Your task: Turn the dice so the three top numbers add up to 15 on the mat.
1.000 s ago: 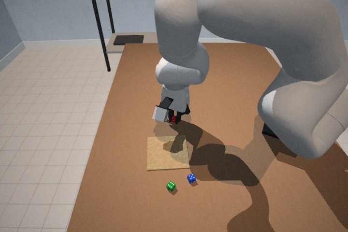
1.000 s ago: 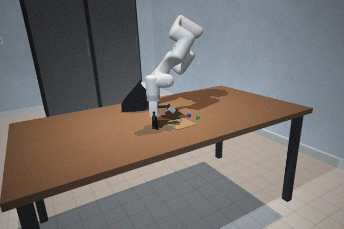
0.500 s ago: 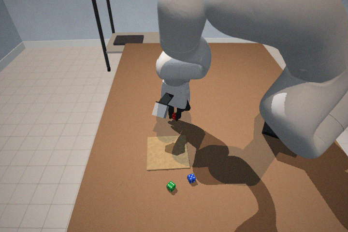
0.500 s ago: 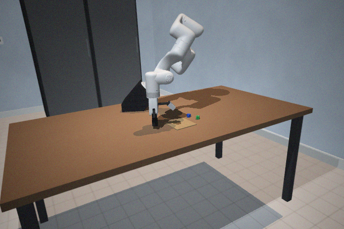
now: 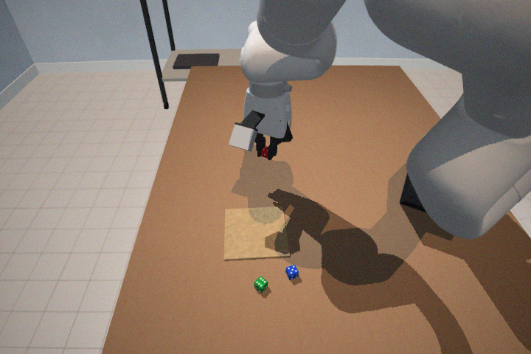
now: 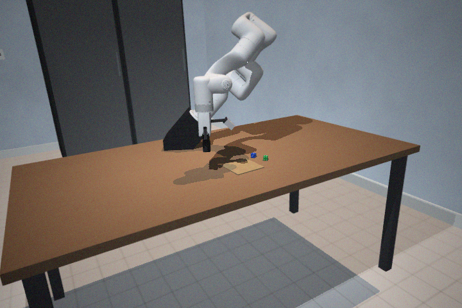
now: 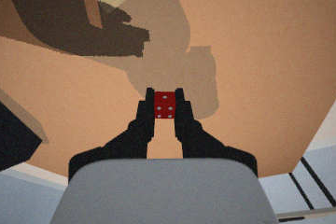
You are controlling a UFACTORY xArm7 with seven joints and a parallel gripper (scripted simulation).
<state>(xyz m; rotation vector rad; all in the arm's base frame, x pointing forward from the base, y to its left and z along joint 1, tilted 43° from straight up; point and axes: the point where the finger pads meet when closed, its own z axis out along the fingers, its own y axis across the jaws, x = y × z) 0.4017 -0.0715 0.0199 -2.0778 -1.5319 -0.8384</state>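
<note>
My gripper is now 160 mm to the right of the tan mat, 120 mm above it and 10 mm past it. Also, from my hand: blue die: 250 mm to the left, 110 mm below, 110 mm behind; green die: 290 mm to the left, 110 mm below, 60 mm behind; red die: 10 mm below.
</note>
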